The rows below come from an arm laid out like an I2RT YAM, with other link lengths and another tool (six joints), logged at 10 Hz.
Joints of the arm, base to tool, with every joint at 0 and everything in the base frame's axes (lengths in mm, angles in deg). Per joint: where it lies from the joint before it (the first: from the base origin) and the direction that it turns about. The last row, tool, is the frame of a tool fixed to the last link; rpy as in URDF.
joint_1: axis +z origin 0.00 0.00 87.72
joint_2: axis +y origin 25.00 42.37 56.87
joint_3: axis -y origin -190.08 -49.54 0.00
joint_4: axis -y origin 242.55 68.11 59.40
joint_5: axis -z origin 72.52 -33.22 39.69
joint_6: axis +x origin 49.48 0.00 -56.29
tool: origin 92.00 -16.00 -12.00 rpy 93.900 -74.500 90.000
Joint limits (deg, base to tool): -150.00..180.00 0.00..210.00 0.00..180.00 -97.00..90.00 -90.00..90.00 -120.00..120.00
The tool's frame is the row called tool.
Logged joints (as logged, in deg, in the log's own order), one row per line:
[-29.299 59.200 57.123 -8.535 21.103 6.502]
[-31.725 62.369 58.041 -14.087 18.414 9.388]
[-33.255 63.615 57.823 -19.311 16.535 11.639]
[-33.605 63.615 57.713 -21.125 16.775 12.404]
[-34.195 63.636 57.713 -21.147 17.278 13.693]
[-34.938 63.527 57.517 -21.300 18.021 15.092]
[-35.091 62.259 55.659 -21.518 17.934 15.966]
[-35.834 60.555 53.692 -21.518 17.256 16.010]
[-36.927 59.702 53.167 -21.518 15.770 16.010]
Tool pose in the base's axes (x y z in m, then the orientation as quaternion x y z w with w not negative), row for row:
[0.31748 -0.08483 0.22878 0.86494 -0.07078 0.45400 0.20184]
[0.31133 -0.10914 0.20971 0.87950 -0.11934 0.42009 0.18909]
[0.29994 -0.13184 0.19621 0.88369 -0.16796 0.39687 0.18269]
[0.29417 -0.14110 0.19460 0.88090 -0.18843 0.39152 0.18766]
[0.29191 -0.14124 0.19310 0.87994 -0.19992 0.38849 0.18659]
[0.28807 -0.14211 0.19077 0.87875 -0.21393 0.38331 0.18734]
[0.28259 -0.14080 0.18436 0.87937 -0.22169 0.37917 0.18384]
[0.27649 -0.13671 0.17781 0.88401 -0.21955 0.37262 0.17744]
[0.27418 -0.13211 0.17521 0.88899 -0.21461 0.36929 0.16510]
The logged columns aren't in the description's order. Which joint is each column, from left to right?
Columns, left to right: joint_4, joint_2, joint_3, joint_1, joint_5, joint_6.
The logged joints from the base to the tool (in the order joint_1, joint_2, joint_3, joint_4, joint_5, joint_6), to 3 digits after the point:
[-8.535 59.200 57.123 -29.299 21.103 6.502]
[-14.087 62.369 58.041 -31.725 18.414 9.388]
[-19.311 63.615 57.823 -33.255 16.535 11.639]
[-21.125 63.615 57.713 -33.605 16.775 12.404]
[-21.147 63.636 57.713 -34.195 17.278 13.693]
[-21.300 63.527 57.517 -34.938 18.021 15.092]
[-21.518 62.259 55.659 -35.091 17.934 15.966]
[-21.518 60.555 53.692 -35.834 17.256 16.010]
[-21.518 59.702 53.167 -36.927 15.770 16.010]

